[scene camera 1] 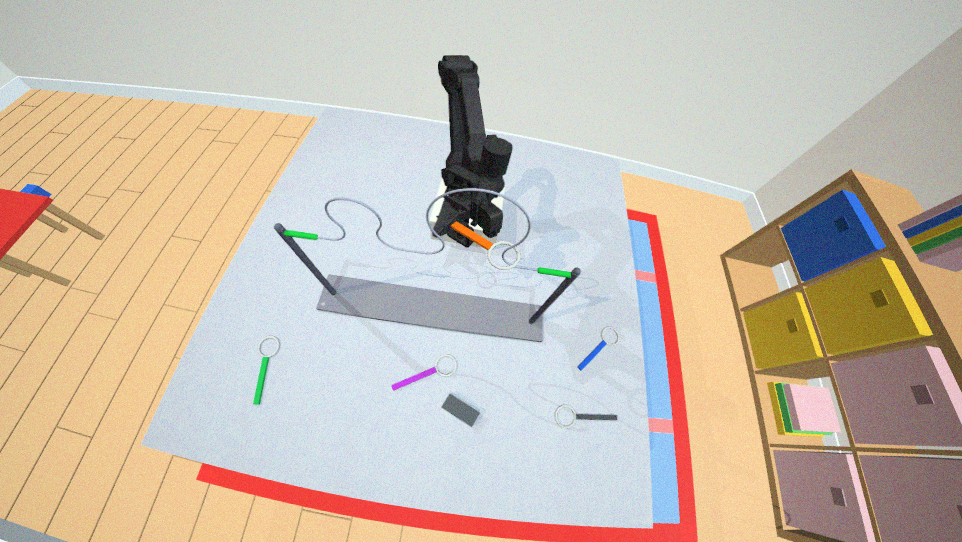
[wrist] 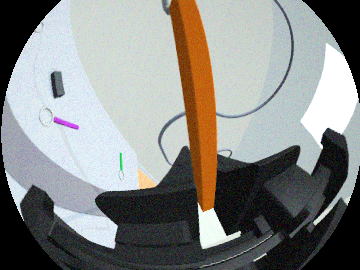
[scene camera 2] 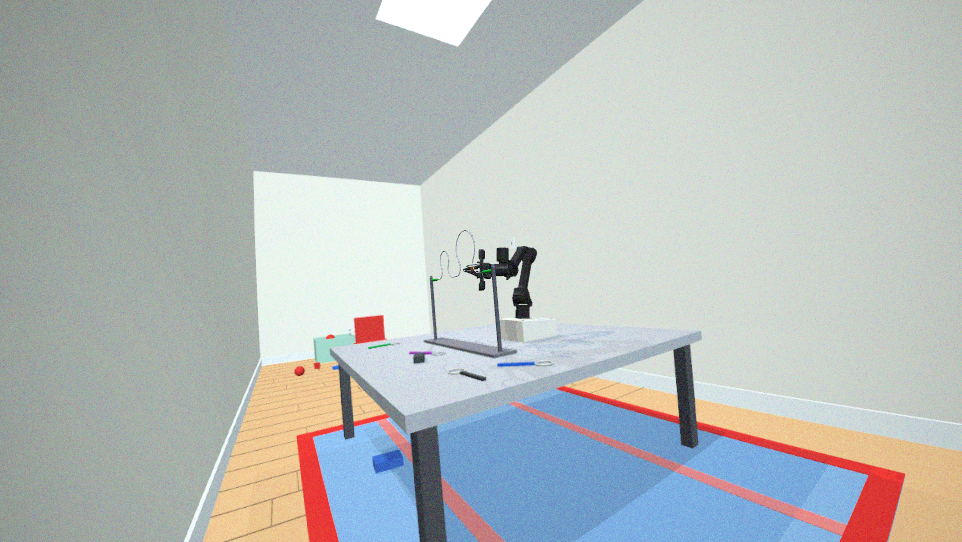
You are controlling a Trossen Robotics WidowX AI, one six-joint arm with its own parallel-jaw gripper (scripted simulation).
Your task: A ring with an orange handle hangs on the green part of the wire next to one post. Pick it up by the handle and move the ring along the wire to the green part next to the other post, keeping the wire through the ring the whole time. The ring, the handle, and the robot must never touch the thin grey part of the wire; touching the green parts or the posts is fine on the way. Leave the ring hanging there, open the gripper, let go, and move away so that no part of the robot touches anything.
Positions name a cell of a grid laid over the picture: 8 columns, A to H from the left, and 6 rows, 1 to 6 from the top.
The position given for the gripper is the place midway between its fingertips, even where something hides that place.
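Scene camera 1 shows the gripper (scene camera 1: D3), while the wrist view offers its own sight of the gripper (wrist: E4).
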